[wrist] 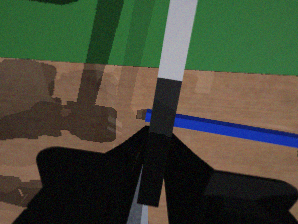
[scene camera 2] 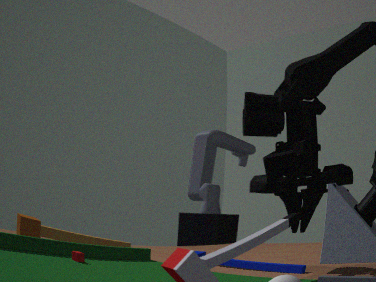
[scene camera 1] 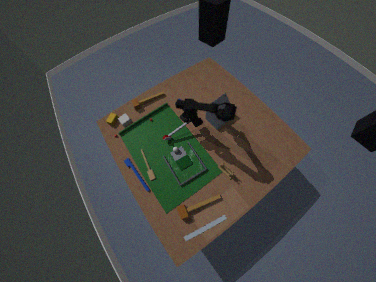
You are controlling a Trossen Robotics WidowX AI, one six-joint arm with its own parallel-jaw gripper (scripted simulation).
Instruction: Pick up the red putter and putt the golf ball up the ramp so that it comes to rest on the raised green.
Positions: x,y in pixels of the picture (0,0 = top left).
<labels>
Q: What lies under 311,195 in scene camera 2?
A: My gripper.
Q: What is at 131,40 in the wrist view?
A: A green mat.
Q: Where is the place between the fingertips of my gripper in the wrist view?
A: At 156,131
</labels>
